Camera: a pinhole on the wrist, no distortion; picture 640 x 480 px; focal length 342.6 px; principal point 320.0 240.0 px. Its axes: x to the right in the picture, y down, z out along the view. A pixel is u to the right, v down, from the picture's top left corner.
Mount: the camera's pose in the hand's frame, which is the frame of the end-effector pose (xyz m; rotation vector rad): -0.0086 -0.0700 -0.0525 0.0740 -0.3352 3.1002
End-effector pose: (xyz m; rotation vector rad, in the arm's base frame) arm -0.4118 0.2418 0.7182 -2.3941 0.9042 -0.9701
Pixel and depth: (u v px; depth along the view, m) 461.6 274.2 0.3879
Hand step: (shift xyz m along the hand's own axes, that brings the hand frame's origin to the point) -0.1524 -0.1881 0.3257
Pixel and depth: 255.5 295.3 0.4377
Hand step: 0.0913 -0.2341 0.3555
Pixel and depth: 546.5 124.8 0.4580
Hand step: -0.2863 -0.0125 0.4422
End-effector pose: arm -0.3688 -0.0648 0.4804 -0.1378 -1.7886 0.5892
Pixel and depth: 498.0 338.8 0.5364
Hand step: -0.2671 -0.3311 0.4518
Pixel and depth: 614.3 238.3 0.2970
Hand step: -0.2500 -0.1278 0.2503
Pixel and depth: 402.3 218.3 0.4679
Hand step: -0.0991 -0.1393 0.4160
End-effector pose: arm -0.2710 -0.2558 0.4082 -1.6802 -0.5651 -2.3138
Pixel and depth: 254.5 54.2 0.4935
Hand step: 0.1150 0.0841 0.4814
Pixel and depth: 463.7 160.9 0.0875
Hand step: -0.0408 -0.0684 0.0390
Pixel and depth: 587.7 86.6 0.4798
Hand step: -0.3556 0.0435 0.4800
